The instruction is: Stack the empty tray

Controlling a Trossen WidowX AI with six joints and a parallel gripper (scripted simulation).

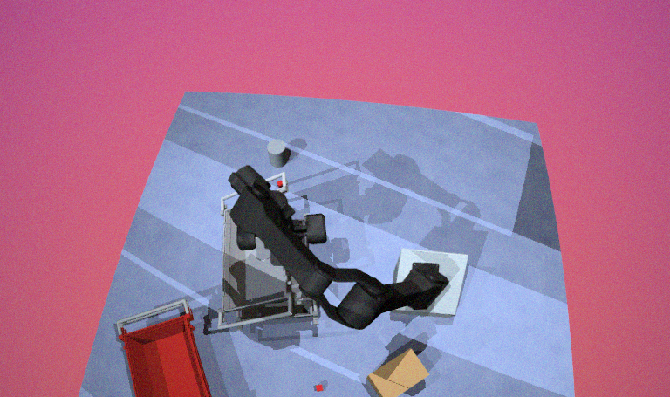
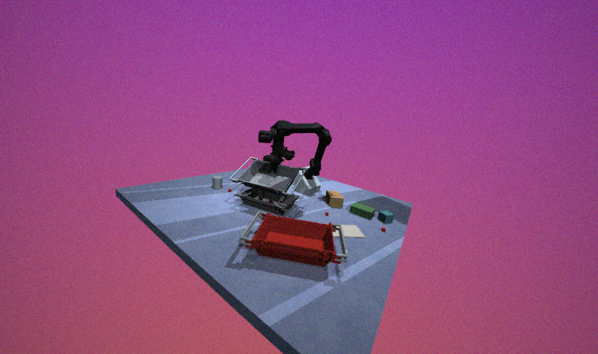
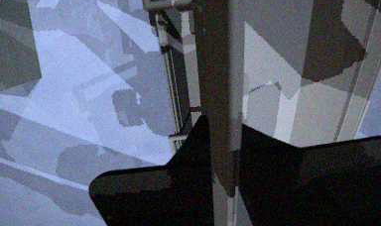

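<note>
Now: the grey tray 80 mm ahead of my gripper tip, 20 mm to the left of it and 10 mm below it. Also, from my gripper tip: green box (430 mm to the left, 280 mm behind, 160 mm below); then tan box (280 mm behind, 250 mm to the left, 150 mm below); then flat tan sheet (430 mm to the left, 180 mm below, 10 mm behind).
</note>
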